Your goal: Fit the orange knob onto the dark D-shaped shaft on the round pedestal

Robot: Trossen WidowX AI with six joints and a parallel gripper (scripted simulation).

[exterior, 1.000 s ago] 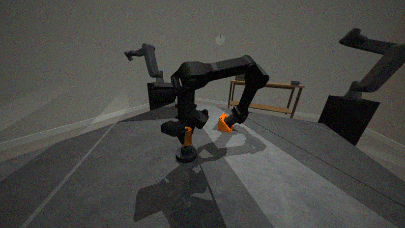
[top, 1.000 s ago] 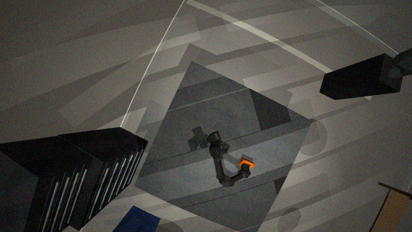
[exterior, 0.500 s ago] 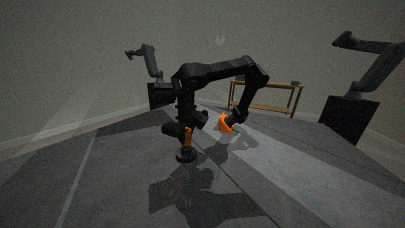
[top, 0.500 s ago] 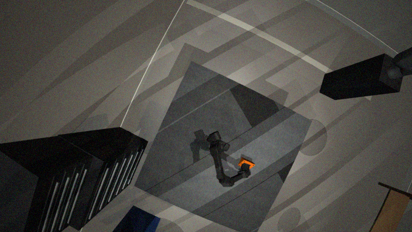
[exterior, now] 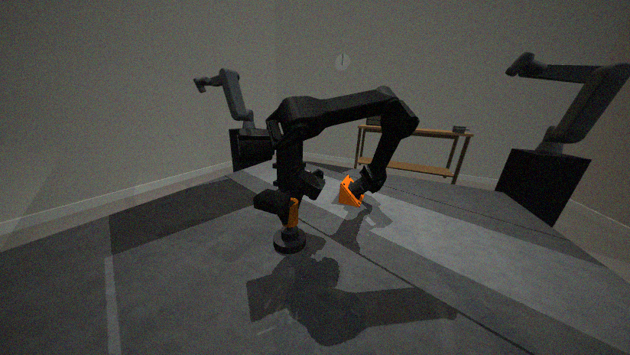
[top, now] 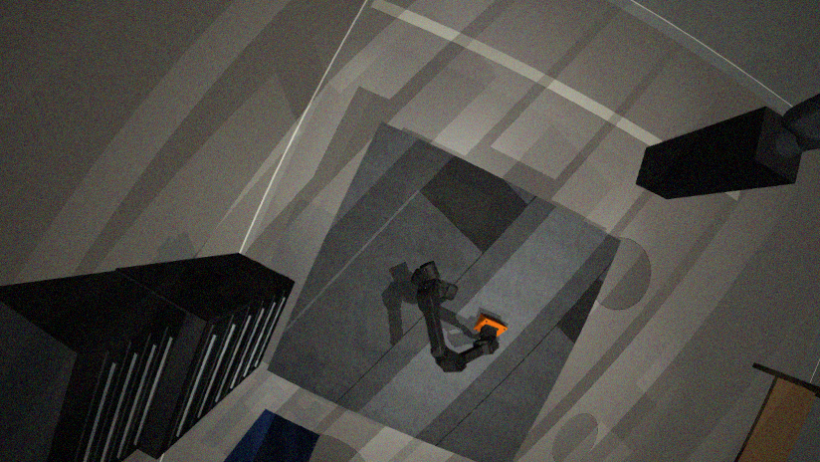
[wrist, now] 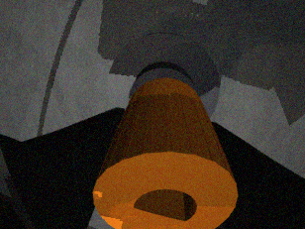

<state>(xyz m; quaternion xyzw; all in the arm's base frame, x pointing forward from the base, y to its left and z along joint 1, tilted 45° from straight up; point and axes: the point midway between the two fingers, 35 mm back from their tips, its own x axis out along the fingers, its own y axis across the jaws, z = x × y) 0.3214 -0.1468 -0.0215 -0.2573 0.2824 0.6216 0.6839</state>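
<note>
Right now the orange knob is 2 cm above my gripper tip. From my gripper tip the other things lie so: dark pedestal 4 cm below.
</note>
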